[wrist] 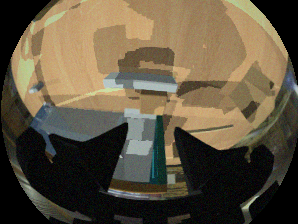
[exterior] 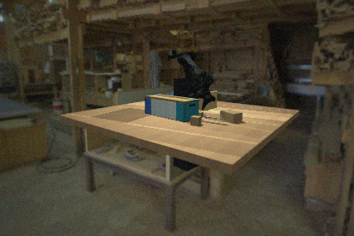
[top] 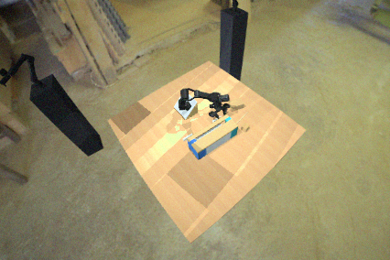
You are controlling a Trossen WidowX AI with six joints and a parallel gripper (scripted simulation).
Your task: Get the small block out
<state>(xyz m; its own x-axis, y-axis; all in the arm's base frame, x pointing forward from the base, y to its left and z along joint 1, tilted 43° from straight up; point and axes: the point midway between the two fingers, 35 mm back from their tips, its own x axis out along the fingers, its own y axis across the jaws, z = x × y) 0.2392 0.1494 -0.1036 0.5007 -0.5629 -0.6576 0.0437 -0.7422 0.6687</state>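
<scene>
Right now the small tan block is 40 mm below my gripper tip and 20 mm behind it. From my gripper tip the other things lie so: larger tan block: 210 mm to the left, 70 mm behind, 20 mm below; then box: 170 mm to the right, 70 mm ahead, 10 mm above.
</scene>
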